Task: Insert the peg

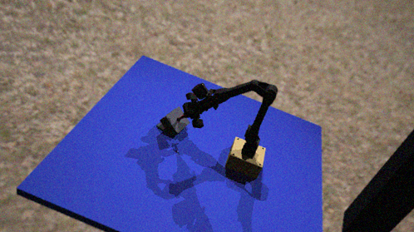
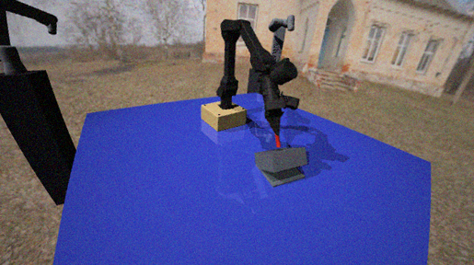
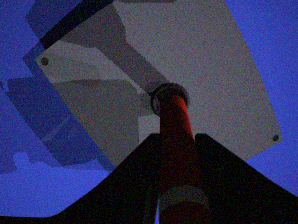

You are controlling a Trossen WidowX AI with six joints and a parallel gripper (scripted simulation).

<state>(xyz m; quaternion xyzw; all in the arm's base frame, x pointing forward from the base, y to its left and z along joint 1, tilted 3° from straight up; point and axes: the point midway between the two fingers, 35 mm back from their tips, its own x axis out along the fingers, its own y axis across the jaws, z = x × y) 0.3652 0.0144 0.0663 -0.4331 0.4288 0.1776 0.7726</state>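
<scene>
My gripper tip is now 4 cm short of the grey sloped panel, 1 cm to the left of it and 7 cm above it. From my gripper tip the other things lie so: grey foot plate (5 cm ahead, 1 cm to the right, 11 cm below); then red peg (1 cm behind, 1 cm above).
</scene>
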